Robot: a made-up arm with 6 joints.
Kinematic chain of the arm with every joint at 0, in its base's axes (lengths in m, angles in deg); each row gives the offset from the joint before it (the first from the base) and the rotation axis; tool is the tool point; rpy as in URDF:
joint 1: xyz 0 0 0.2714 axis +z
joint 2: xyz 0 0 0 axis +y
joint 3: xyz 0.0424 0 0.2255 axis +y
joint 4: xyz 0.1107 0 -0.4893 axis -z
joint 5: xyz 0 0 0 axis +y
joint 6: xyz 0.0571 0 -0.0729 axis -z
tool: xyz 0 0 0 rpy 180 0 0
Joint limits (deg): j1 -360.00..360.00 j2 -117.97..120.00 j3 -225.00..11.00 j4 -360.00..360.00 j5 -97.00..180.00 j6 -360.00..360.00
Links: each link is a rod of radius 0.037 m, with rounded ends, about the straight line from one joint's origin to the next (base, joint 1, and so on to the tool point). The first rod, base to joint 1, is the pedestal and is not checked.
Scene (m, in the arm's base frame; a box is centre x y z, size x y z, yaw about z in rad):
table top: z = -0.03
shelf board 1: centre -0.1 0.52 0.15 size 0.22 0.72 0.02 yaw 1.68
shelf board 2: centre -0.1 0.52 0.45 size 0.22 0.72 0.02 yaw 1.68
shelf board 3: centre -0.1 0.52 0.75 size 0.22 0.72 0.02 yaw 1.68
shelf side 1: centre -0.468 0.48 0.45 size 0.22 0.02 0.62 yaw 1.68
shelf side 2: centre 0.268 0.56 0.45 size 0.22 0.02 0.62 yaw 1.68
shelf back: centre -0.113 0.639 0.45 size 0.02 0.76 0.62 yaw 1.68
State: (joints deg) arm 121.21 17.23 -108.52 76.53 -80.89 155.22
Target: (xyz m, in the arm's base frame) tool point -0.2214 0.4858 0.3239
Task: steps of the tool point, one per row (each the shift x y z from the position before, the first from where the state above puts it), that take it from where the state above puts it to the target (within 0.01 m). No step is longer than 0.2 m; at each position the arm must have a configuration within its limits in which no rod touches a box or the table.
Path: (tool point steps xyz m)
1: -0.0061 -0.0679 0.0195
2: 0.0042 -0.0683 0.0066
3: 0.0125 -0.0650 -0.0067
4: 0.0178 -0.0587 -0.0195
5: -0.0252 0.0302 -0.1453
6: 0.0155 -0.0064 -0.1445
7: -0.0144 0.0496 0.0138
8: -0.0097 0.0532 0.0046
9: -0.0033 0.0548 -0.0047
10: 0.0042 0.0542 -0.0137

